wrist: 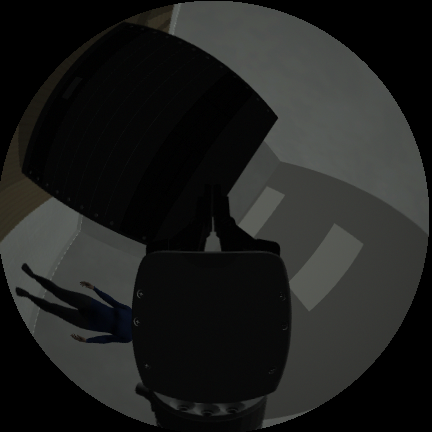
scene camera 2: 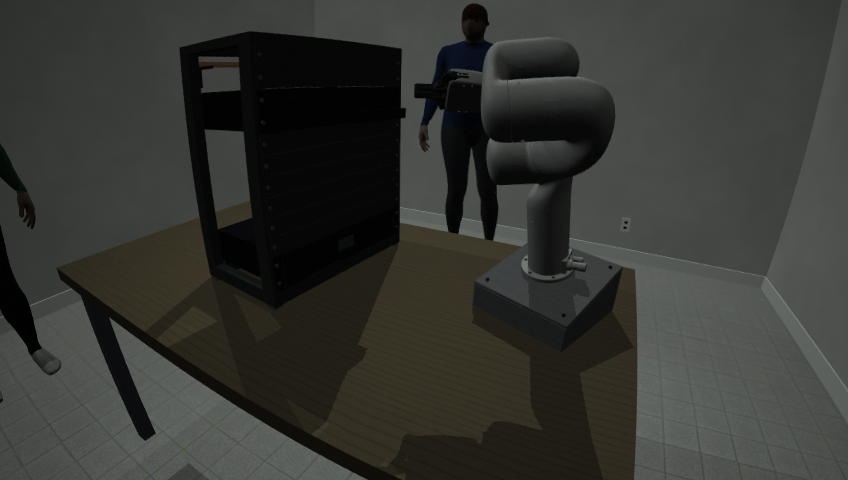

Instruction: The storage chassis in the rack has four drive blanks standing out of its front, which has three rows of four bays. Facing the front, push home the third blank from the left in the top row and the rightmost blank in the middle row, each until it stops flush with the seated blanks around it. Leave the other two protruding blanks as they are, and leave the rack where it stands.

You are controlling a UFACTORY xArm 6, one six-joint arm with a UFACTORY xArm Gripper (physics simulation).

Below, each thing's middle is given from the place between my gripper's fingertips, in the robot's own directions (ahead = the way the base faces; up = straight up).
The black rack (scene camera 2: 323, 162) is 30 cm ahead of my hand, 18 cm below it and 6 cm to the left of it.
